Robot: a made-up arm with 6 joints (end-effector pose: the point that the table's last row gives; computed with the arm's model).
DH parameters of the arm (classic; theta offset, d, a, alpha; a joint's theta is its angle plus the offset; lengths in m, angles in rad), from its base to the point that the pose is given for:
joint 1: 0 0.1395 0 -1.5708
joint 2: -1.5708 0 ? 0
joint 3: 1.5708 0.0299 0 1.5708
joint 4: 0 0.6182 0 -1.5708
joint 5: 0 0 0 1.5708
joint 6: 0 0.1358 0 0
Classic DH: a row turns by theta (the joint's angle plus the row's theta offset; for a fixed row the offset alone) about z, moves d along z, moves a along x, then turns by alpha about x.
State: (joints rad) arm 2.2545 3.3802 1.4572 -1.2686 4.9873 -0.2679
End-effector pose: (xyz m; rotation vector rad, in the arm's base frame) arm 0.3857 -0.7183 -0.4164 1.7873 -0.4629 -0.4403
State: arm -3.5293 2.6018 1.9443 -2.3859 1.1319 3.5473
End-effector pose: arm 0.3307 -0.0763 -0.5894 -2.0867 1.1824 -0.3184
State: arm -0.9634 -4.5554 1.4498 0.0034 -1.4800 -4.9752
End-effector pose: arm 0.4358 -0.5755 -0.5918 1.5465 0.7157 0.2546
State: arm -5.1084 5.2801 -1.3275 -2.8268 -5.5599 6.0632
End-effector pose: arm -0.3810 -0.9060 -0.0869 2.4266 1.6021 0.0338
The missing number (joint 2, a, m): 0.6164
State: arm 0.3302 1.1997 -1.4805 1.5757 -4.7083 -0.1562
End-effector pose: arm 0.3272 0.2873 0.9563 -1.5631 0.6609 1.1305
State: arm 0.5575 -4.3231 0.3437 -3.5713 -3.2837 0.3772
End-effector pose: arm 0.7789 0.5303 -0.4051 0.7958 -0.1634 -1.7174
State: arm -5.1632 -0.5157 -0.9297 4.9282 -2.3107 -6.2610
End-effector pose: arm -0.4764 -0.6906 0.7203 0.4800 -2.2659 -1.7821
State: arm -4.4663 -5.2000 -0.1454 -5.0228 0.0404 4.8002
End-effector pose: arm -0.3150 1.1101 0.8729 -0.9184 0.5180 1.4794
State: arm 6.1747 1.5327 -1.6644 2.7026 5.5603 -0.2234
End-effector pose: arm 0.5976 -0.0734 0.8875 0.7488 -0.1911 2.3009
